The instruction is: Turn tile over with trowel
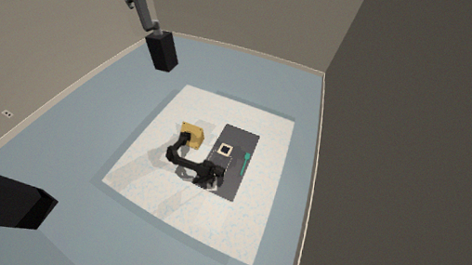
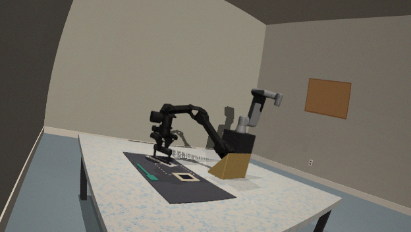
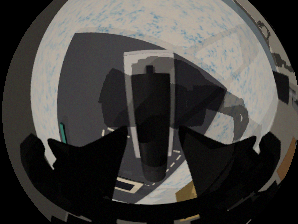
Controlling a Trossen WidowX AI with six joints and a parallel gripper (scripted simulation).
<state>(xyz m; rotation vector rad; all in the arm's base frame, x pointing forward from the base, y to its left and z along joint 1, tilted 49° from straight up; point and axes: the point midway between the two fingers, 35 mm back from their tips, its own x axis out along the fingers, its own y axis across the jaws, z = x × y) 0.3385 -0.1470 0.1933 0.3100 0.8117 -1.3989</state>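
My gripper tip is 270 mm to the right of the square tile and 60 mm above it. Also, from my gripper tip: green trowel 230 mm to the left, 200 mm ahead, 60 mm below; then dark mat 220 mm to the left, 80 mm below, 60 mm ahead.
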